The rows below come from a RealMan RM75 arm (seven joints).
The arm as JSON. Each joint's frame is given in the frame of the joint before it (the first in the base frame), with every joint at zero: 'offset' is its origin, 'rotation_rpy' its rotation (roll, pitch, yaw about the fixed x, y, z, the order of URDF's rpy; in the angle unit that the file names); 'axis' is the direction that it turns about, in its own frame. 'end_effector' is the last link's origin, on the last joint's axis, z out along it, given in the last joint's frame.
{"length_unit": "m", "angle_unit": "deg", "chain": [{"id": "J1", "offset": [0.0, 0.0, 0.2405], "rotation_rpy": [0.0, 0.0, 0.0], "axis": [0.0, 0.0, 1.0]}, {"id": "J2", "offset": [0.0, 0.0, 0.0], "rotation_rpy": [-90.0, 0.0, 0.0], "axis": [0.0, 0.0, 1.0]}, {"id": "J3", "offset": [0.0, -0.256, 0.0], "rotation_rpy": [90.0, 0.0, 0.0], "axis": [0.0, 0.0, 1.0]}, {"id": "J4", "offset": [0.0, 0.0, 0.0], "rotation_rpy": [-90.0, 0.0, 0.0], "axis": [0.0, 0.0, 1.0]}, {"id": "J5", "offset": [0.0, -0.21, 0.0], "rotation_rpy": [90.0, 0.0, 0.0], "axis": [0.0, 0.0, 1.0]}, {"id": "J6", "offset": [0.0, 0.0, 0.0], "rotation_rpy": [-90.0, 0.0, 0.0], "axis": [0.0, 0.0, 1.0]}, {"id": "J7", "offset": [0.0, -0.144, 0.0], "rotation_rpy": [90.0, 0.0, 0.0], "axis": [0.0, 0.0, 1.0]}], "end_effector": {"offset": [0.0, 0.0, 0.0], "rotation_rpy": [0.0, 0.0, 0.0]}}
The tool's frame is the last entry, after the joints.
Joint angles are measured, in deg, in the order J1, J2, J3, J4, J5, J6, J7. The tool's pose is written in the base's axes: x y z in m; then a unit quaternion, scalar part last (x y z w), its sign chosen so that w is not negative. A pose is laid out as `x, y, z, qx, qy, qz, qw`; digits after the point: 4 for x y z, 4 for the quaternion.
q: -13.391, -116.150, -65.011, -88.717, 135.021, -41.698, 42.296
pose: -0.1457, 0.2996, -0.0802, -0.9617, -0.1156, -0.0292, 0.2469
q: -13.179, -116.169, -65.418, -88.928, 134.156, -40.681, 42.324
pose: -0.1434, 0.3017, -0.0775, -0.9589, -0.1206, -0.0415, 0.2534
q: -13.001, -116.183, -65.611, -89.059, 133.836, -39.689, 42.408
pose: -0.1421, 0.3035, -0.0756, -0.9566, -0.1217, -0.0495, 0.2603
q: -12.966, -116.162, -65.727, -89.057, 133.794, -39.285, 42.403
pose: -0.1419, 0.3046, -0.0746, -0.9555, -0.1221, -0.0519, 0.2636
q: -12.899, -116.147, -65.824, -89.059, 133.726, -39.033, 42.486
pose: -0.1420, 0.3052, -0.0739, -0.9548, -0.1222, -0.0533, 0.2658
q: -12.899, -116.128, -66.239, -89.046, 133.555, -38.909, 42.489
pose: -0.1423, 0.3069, -0.0720, -0.9534, -0.1245, -0.0554, 0.2690
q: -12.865, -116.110, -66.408, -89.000, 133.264, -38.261, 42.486
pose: -0.1418, 0.3084, -0.0707, -0.9517, -0.1263, -0.0604, 0.2733
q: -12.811, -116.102, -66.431, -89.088, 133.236, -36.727, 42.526
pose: -0.1397, 0.3110, -0.0685, -0.9484, -0.1240, -0.0691, 0.2834
